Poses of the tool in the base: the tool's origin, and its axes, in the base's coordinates. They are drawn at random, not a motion.
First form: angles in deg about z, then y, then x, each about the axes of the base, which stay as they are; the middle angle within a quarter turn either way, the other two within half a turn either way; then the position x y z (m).
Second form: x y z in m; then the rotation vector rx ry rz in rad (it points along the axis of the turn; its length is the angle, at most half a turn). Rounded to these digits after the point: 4 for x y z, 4 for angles.
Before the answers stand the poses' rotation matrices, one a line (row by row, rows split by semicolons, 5 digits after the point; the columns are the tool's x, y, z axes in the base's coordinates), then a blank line. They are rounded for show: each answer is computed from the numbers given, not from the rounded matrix.
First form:
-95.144 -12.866 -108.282 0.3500 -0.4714 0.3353
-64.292 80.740 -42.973 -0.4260 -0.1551 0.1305
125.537 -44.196 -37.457 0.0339 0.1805 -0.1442
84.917 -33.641 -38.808 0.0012 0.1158 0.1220
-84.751 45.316 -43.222 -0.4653 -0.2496 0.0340
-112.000 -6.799 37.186 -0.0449 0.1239 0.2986
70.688 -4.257 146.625 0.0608 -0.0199 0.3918
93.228 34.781 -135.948 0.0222 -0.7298 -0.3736
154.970 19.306 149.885 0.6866 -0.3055 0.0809
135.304 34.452 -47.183 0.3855 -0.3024 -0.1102
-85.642 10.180 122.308 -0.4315 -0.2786 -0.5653
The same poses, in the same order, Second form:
-0.08741 0.97097 -0.22267; 0.29347 0.23871 0.92568; 0.95196 0.01556 -0.30582
0.06980 0.14499 0.98697; -0.95109 -0.28879 0.10969; 0.30093 -0.94635 0.11774
-0.41672 -0.58342 -0.69712; 0.39954 -0.80638 0.43603; -0.81653 -0.09682 0.56913
0.07376 -0.82925 -0.55399; 0.80695 -0.27678 0.52175; -0.58600 -0.48552 0.64875
0.06433 0.70025 0.71100; -0.77019 -0.41820 0.48157; 0.63456 -0.57858 0.51242
-0.37197 0.92066 -0.11839; -0.71186 -0.36478 -0.60015; -0.59573 -0.13897 0.79108
0.32980 -0.94113 -0.07423; -0.80160 -0.23764 -0.54860; 0.49866 0.24043 -0.83278
-0.04625 -0.82004 0.57044; -0.69523 0.43647 0.57109; -0.71729 -0.37018 -0.59030
-0.85513 -0.39930 0.33061; -0.51629 0.71360 -0.47352; -0.04685 -0.57562 -0.81638
-0.58617 -0.57998 0.56572; 0.77301 -0.19127 0.60487; -0.24261 0.79186 0.56045
0.07479 0.98141 0.17674; 0.54428 0.10833 -0.83188; -0.83557 0.15841 -0.52606

0.3500 -0.4714 0.3353 -1.2183 -1.5724 -0.9069
-0.4260 -0.1551 0.1305 -1.3624 0.8851 -1.4141
0.0339 0.1805 -0.1442 -1.2058 0.2702 2.2243
0.0012 0.1158 0.1220 -0.9706 0.0308 1.5766
-0.4653 -0.2496 0.0340 -1.1716 0.0845 -1.6250
-0.0449 0.1239 0.2986 0.5400 0.5589 -1.9114
0.0608 -0.0199 0.3918 2.1040 -1.5277 0.3721
0.0222 -0.7298 -0.3736 -1.3027 1.7822 0.1727
0.6866 -0.3055 0.0809 -0.7344 2.7153 -0.8416
0.3855 -0.3024 -0.1102 0.2621 1.1332 1.8967
-0.4315 -0.2786 -0.5653 1.5415 1.5757 -0.6804

